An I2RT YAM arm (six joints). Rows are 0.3 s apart.
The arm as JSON. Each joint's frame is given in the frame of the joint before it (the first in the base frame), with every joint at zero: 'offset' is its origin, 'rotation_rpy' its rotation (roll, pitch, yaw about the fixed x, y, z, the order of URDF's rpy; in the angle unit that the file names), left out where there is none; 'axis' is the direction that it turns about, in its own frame. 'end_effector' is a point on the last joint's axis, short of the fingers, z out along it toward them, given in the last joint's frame.
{
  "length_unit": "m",
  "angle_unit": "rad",
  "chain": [
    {
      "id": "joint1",
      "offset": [
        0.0,
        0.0,
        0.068
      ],
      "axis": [
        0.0,
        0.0,
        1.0
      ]
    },
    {
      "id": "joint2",
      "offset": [
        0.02,
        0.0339,
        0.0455
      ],
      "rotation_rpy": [
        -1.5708,
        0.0,
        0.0
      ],
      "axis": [
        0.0,
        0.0,
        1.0
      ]
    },
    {
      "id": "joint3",
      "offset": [
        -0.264,
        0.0,
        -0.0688
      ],
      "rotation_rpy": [
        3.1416,
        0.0,
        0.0
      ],
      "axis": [
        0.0,
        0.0,
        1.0
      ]
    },
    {
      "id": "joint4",
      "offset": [
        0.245,
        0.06,
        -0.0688
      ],
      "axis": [
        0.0,
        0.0,
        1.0
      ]
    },
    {
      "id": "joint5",
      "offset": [
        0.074,
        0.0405,
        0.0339
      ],
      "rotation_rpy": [
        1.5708,
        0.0,
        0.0
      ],
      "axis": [
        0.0,
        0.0,
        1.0
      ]
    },
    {
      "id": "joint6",
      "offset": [
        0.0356,
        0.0,
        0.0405
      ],
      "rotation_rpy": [
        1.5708,
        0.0,
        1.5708
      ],
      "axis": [
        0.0,
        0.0,
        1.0
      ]
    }
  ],
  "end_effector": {
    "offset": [
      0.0,
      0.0,
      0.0
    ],
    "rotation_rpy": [
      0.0,
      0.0,
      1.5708
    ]
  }
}
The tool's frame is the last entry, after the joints.
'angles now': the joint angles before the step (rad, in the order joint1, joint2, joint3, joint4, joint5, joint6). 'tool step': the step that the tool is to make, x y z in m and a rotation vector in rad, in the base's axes. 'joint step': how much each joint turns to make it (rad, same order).
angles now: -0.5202, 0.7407, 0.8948, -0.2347, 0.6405, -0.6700
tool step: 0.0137, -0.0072, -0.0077, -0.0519, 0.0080, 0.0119
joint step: 0.0020, 0.0401, -0.0487, 0.1442, -0.0073, -0.0616
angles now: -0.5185, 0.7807, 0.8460, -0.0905, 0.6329, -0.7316
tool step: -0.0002, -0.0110, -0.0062, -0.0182, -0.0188, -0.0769
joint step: -0.0487, 0.0186, -0.0338, 0.0821, 0.0282, -0.0070
